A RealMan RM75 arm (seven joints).
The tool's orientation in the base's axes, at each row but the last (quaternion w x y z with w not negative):
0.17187 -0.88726 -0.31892 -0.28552
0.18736 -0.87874 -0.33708 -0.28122
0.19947 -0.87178 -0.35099 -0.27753
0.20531 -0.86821 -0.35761 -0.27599
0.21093 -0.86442 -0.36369 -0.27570
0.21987 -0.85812 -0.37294 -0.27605
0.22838 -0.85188 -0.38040 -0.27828
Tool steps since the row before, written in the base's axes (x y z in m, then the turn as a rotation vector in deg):
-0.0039 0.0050 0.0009 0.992 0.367 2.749
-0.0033 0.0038 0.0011 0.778 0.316 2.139
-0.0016 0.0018 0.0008 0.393 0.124 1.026
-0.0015 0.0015 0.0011 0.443 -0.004 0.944
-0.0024 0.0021 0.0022 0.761 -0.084 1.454
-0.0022 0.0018 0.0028 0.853 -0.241 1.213
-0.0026 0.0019 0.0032 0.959 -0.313 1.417
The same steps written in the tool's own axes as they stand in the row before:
0.0004 -0.0064 0.0002 2.494 0.050 -1.566
0.0005 -0.0051 -0.0001 1.959 0.022 -1.200
0.0004 -0.0025 -0.0002 0.938 0.043 -0.584
0.0006 -0.0023 -0.0005 0.851 0.178 -0.576
0.0011 -0.0035 -0.0013 1.317 0.383 -0.905
0.0015 -0.0033 -0.0017 1.134 0.592 -0.787
0.0016 -0.0037 -0.0020 1.288 0.682 -0.950

